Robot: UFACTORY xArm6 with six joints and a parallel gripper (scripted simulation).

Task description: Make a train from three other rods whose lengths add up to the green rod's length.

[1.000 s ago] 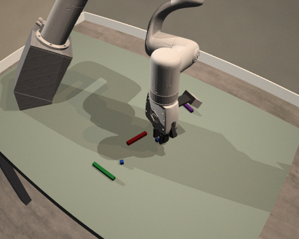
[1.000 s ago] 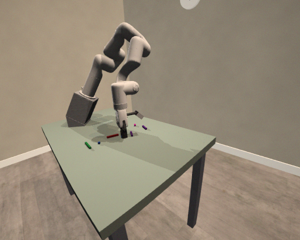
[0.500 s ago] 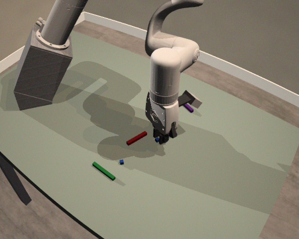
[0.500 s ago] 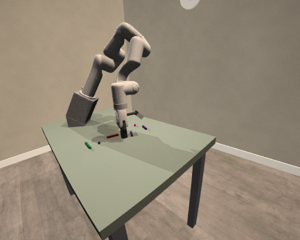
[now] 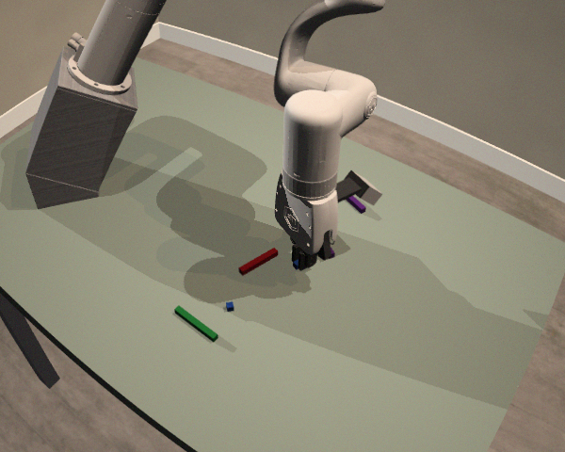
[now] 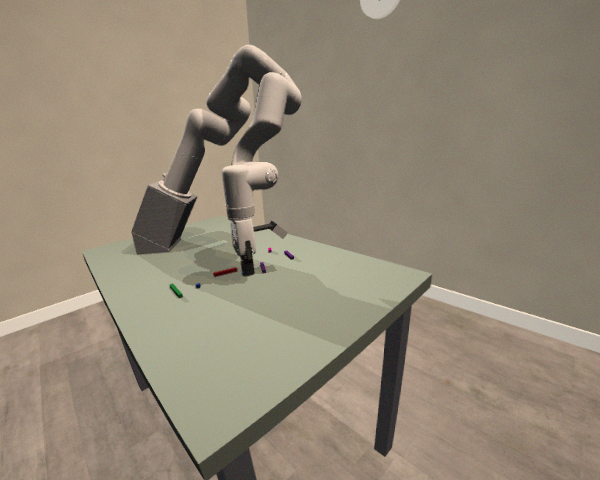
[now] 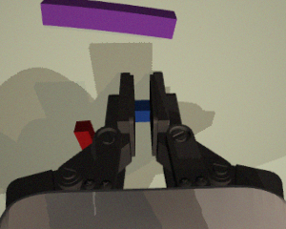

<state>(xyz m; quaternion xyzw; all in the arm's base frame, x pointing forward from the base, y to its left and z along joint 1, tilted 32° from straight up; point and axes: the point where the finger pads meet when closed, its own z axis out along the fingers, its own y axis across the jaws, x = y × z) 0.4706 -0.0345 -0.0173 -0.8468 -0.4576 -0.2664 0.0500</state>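
Now: the purple rod 50 mm to the left of my hand, 20 mm below it and 10 mm ahead of it. The rest, counted from my hand: red rod 60 mm behind, 40 mm to the right, 20 mm below; then green rod 190 mm to the right, 80 mm behind, 20 mm below; then magenta rod 170 mm to the left, 70 mm behind, 20 mm below.
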